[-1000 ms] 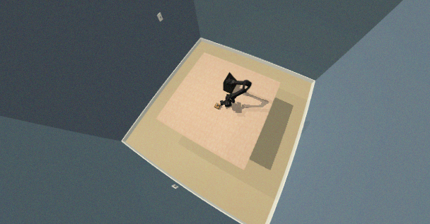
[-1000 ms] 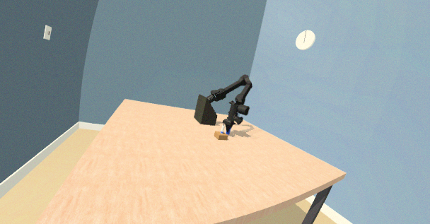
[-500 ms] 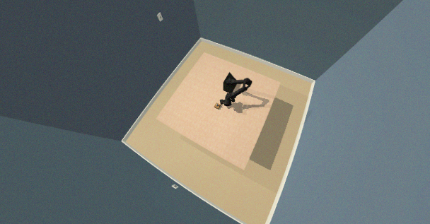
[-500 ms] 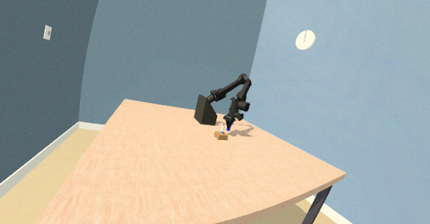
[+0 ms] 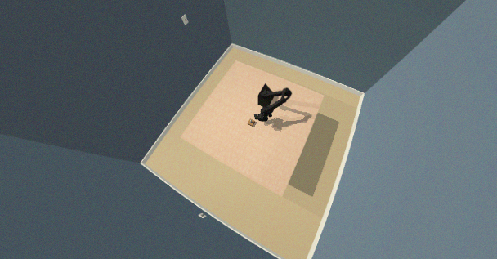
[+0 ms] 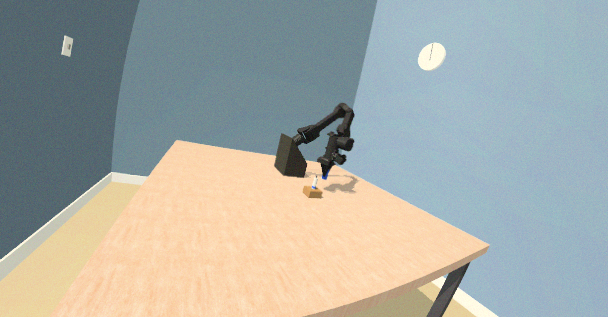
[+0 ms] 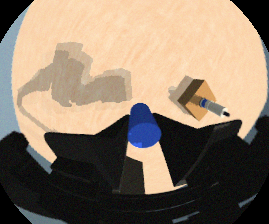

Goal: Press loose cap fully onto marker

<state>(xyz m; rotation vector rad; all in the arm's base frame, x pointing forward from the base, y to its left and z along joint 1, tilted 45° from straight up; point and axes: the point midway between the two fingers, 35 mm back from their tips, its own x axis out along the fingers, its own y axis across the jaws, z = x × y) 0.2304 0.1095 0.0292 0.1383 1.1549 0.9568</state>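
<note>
The white marker is 110 mm to the right of my gripper tip and 80 mm ahead of it. The rest, counted from my gripper tip: blue cap: 10 mm above; tan holder block: 110 mm to the right, 80 mm ahead, 60 mm below.
</note>
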